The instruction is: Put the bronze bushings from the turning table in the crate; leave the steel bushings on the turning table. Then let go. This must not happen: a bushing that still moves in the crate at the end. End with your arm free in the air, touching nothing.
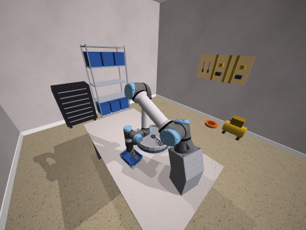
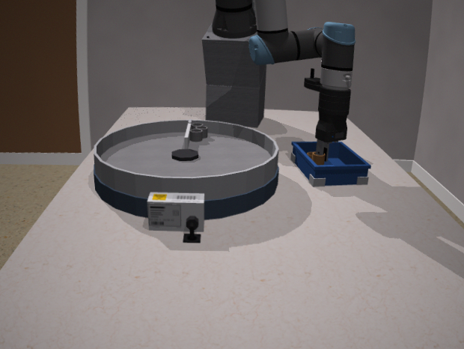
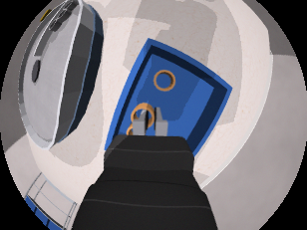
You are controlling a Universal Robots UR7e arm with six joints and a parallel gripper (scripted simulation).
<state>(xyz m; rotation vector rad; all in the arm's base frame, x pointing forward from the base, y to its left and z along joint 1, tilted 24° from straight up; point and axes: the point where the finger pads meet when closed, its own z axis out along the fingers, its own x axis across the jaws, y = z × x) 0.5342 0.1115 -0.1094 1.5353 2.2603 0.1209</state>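
The blue crate lies 20 mm to the left of my hand and 20 mm below it. Also, from my hand: grey turning table: 10 mm behind, 340 mm to the right.
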